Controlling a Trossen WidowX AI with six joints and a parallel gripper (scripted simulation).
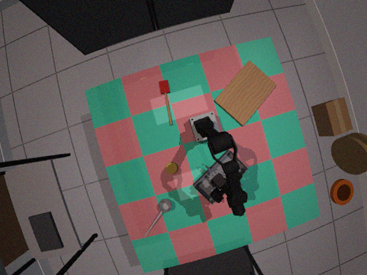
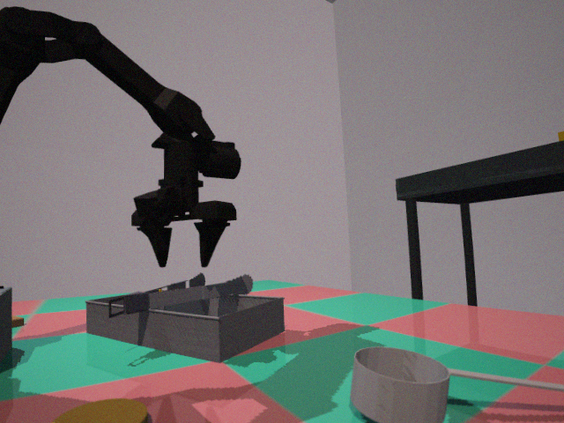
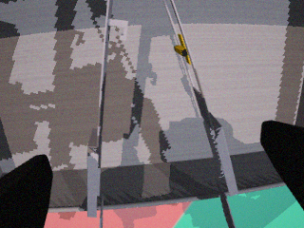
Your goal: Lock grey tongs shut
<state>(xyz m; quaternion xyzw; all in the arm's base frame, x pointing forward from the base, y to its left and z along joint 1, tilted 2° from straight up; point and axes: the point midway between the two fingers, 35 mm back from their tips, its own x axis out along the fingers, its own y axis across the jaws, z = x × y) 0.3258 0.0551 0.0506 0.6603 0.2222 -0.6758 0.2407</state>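
Right now my gripper tip is 4 cm past the yellow lock piece and 4 cm above it. From my gripper tip the other things lie so: wooden board 48 cm behind, 28 cm to the left, 10 cm below; then yellow disc 11 cm behind, 27 cm to the right, 10 cm below; then grey roasting tin 1 cm to the left, 8 cm below.
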